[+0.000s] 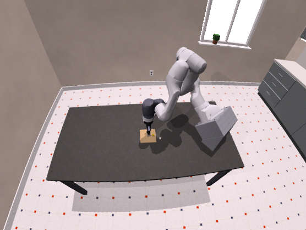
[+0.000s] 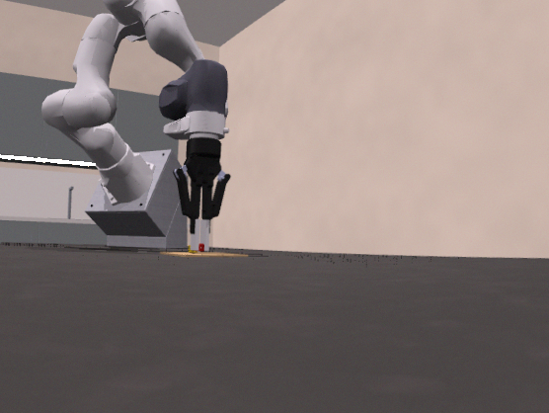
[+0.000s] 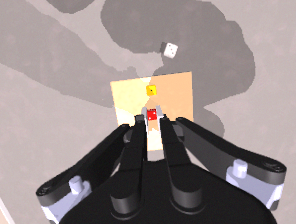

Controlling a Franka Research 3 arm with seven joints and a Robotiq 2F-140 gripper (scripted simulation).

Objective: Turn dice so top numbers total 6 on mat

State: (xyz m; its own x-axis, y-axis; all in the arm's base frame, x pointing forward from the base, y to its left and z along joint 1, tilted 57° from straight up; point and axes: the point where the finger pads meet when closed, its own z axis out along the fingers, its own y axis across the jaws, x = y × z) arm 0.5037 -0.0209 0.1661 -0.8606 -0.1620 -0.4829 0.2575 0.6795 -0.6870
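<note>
The tan mat is 40 mm below my hand and 10 mm ahead of it. Round my hand: yellow die (40 mm behind, 30 mm below, 20 mm to the left); red die (30 mm below); white die (80 mm behind, 70 mm to the left, 40 mm below).
</note>
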